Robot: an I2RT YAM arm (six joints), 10 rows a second.
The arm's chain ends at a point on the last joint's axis. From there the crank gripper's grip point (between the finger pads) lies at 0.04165 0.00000 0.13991 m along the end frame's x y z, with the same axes.
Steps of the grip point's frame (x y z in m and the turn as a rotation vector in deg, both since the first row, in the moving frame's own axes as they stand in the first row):
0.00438 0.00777 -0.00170 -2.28 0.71 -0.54
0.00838 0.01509 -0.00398 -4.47 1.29 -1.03
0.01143 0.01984 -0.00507 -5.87 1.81 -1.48
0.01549 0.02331 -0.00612 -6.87 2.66 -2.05
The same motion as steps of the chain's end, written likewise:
0.00263 0.00262 -0.00107 -2.28 0.71 -0.54
0.00515 0.00500 -0.00261 -4.47 1.29 -1.03
0.00687 0.00673 -0.00301 -5.87 1.81 -1.48
0.00879 0.00830 -0.00313 -6.87 2.66 -2.05

